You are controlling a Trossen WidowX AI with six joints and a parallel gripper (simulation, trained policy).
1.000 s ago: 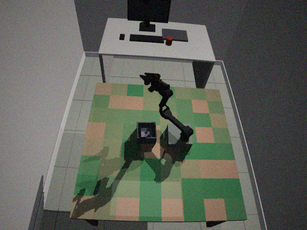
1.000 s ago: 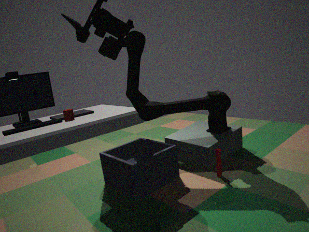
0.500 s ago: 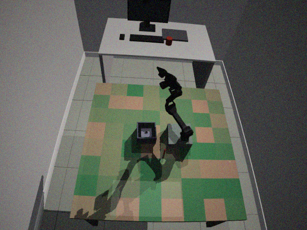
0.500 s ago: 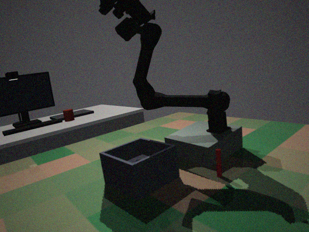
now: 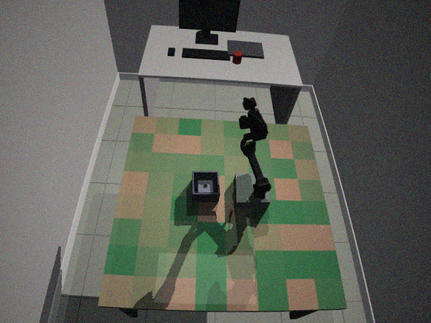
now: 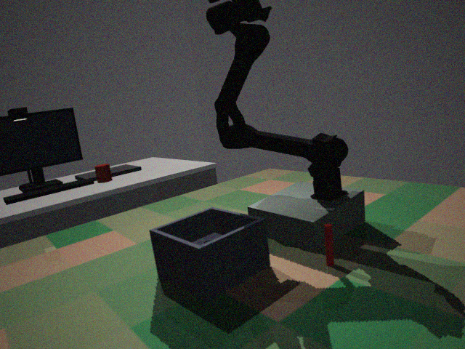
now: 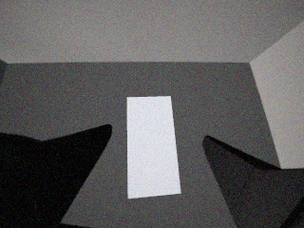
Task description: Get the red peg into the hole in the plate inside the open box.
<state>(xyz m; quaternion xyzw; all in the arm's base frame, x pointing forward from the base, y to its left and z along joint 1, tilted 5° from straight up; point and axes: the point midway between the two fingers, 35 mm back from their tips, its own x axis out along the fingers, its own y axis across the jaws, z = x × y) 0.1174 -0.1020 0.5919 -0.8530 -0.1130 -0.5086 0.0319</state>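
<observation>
The red peg is 2 cm behind my gripper tip, 22 cm to the left of it and 65 cm below it. Also, from my gripper tip: dark box 14 cm ahead, 6 cm to the left, 66 cm below.
</observation>
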